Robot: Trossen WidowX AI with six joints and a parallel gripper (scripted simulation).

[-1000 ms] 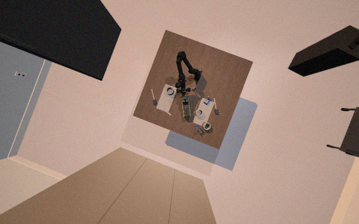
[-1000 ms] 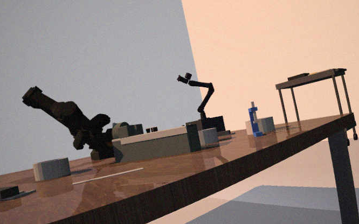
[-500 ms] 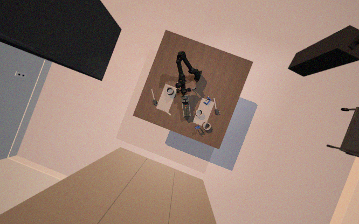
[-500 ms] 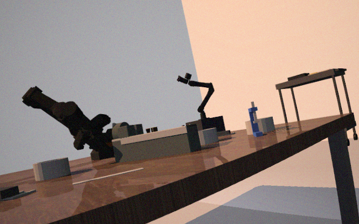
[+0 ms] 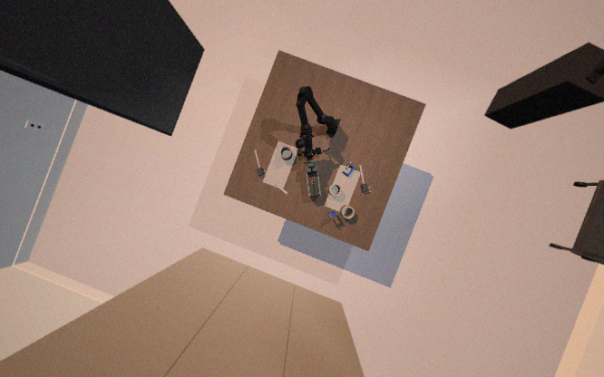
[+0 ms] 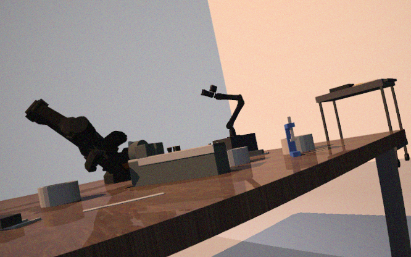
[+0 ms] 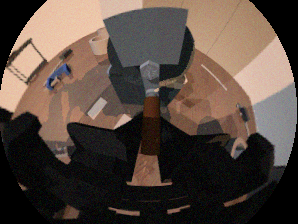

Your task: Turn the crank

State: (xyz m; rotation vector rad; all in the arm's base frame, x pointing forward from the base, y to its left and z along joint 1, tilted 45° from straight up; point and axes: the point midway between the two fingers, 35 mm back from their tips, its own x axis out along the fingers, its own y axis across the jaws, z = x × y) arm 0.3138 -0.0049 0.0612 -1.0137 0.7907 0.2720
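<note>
Right now the crank handle is 10 mm behind my gripper tip, 10 mm to the right of it and 30 mm above it. The rest, counted from my gripper tip: red pointer 110 mm ahead, 90 mm to the left, 50 mm above; then thin white rod 310 mm ahead, 110 mm to the right, 30 mm below.
</note>
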